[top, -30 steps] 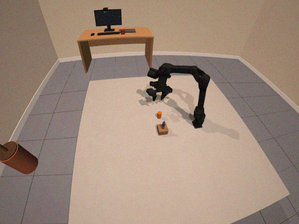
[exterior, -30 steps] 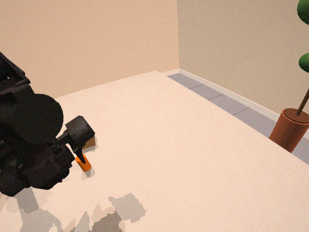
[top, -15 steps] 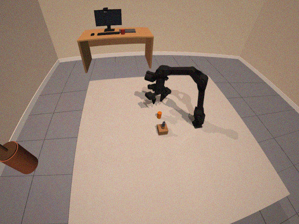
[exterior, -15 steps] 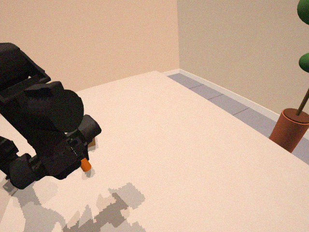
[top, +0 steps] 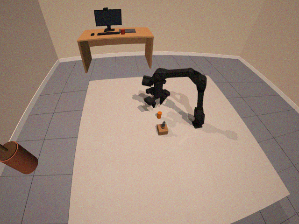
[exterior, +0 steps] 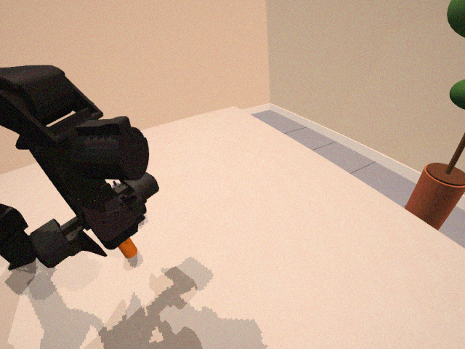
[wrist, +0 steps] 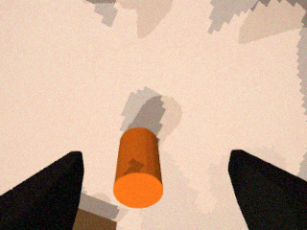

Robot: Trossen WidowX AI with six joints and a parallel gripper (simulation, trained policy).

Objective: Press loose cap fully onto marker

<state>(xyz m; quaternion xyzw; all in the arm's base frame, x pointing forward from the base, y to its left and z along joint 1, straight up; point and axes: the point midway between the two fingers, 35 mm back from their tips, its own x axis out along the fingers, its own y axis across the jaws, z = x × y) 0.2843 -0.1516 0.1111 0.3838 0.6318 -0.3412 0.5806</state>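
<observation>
Now: gripper tip 1 cm past the orange cap, 4 cm to the right of it and 5 cm above it. The rest, counted from my gripper tip: wooden holder block: 1 cm behind, 17 cm to the left, 6 cm below.
</observation>
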